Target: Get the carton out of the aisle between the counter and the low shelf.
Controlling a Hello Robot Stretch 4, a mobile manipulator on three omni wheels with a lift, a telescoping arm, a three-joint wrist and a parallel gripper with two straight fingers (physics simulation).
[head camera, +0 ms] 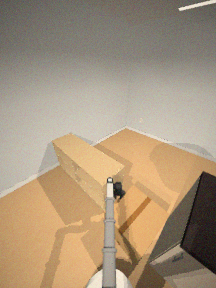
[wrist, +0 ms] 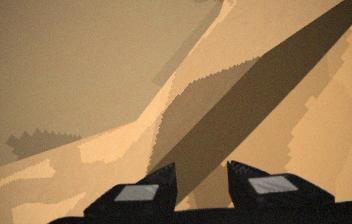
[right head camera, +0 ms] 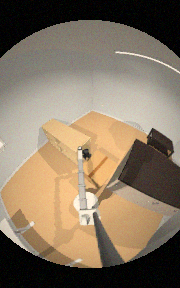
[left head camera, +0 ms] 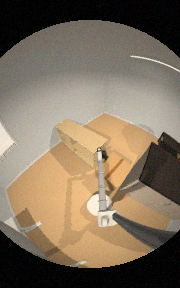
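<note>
The carton, light brown with a darker tape stripe, lies on the floor between the low shelf and the dark-topped counter. The arm hides part of it. In the wrist view a shaded side of the carton runs diagonally, with the end of the low shelf at upper left. My gripper is open and empty, low near the shelf's near end, beside the carton's far left side. Whether it touches the carton is unclear.
A small dark open-framed piece stands behind the counter. Grey walls meet in a corner beyond the shelf. A white round disc shows below the arm. The arm's shadow falls across the floor at left.
</note>
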